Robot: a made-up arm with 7 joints. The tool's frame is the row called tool.
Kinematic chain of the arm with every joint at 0, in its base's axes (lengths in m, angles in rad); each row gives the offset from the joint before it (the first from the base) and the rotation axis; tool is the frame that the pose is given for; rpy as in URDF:
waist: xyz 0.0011 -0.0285 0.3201 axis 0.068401 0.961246 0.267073
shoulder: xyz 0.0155 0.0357 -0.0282 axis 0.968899 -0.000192 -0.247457
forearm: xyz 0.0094 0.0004 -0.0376 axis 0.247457 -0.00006 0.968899
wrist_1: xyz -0.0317 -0.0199 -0.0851 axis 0.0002 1 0.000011
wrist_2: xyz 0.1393 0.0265 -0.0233 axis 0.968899 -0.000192 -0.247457
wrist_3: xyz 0.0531 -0.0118 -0.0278 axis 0.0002 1 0.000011
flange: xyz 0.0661 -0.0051 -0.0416 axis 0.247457 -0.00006 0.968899
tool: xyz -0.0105 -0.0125 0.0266 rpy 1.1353 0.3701 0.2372
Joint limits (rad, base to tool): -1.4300..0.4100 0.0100..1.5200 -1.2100..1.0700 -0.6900..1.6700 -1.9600..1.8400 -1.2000..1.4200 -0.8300..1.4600
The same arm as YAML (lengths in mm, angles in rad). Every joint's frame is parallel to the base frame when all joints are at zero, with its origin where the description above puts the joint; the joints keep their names.
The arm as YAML. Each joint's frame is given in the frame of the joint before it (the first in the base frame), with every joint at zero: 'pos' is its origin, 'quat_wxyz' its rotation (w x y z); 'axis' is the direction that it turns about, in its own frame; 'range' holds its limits. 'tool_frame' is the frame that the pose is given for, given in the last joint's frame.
length_unit: mm
angle_unit: rad
joints:
  - joint: waist
    pos: [1.1, -28.5, 320.1]
    quat_wxyz: [1.0, 0.0, 0.0, 0.0]
    axis: [0.068403, 0.961235, 0.26711]
    range: [-1.43, 0.41]
  - joint: shoulder
    pos: [15.5, 35.7, -28.2]
    quat_wxyz: [1.0, 0.0, 0.0, 0.0]
    axis: [0.968889, -0.0002, -0.247497]
    range: [0.01, 1.52]
  - joint: forearm
    pos: [9.4, 0.4, -37.6]
    quat_wxyz: [1.0, 0.0, 0.0, 0.0]
    axis: [0.247497, -0.0001, 0.968889]
    range: [-1.21, 1.07]
  - joint: wrist_1
    pos: [-31.7, -19.9, -85.1]
    quat_wxyz: [1.0, 0.0, 0.0, 0.0]
    axis: [0.0002, 1.0, 0.0]
    range: [-0.69, 1.67]
  - joint: wrist_2
    pos: [139.3, 26.5, -23.3]
    quat_wxyz: [1.0, 0.0, 0.0, 0.0]
    axis: [0.968889, -0.0002, -0.247497]
    range: [-1.96, 1.84]
  - joint: wrist_3
    pos: [53.1, -11.8, -27.8]
    quat_wxyz: [1.0, 0.0, 0.0, 0.0]
    axis: [0.0002, 1.0, 0.0]
    range: [-1.2, 1.42]
  - joint: flange
    pos: [66.1, -5.1, -41.6]
    quat_wxyz: [1.0, 0.0, 0.0, 0.0]
    axis: [0.247497, -0.0001, 0.968889]
    range: [-0.83, 1.46]
tool_frame:
  pos: [-10.5, -12.5, 26.6]
  quat_wxyz: [0.834655, 0.506404, 0.216579, -0.000169]

